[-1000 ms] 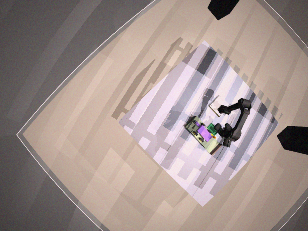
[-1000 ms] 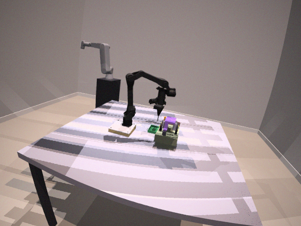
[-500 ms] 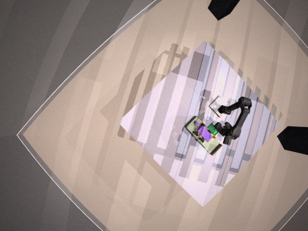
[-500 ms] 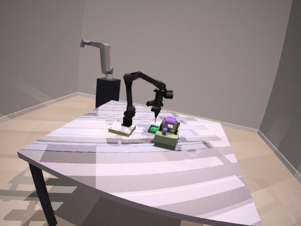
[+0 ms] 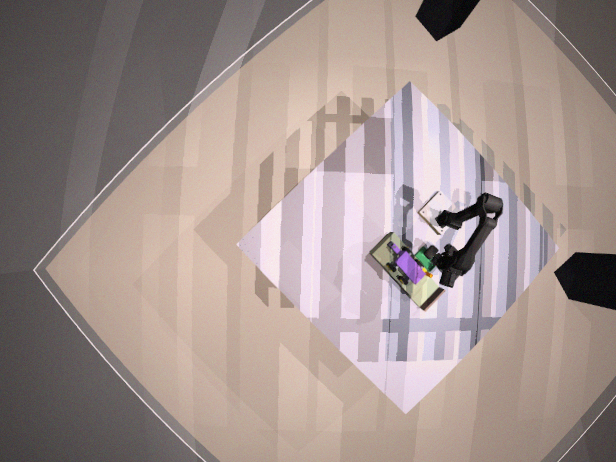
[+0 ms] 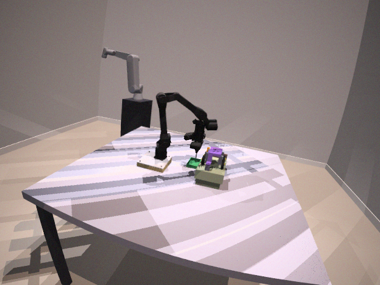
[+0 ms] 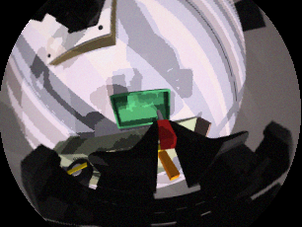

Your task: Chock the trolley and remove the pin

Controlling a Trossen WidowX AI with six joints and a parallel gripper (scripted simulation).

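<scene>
The yellow chock lies 7 cm ahead of my gripper tip and 1 cm to the right of it. The rest, counted from my gripper tip: red-headed stop pin: right at my gripper tip; pale green ramp: 14 cm ahead, 9 cm to the right, 3 cm below; purple trolley: 14 cm ahead, 9 cm to the right, 3 cm above.
</scene>
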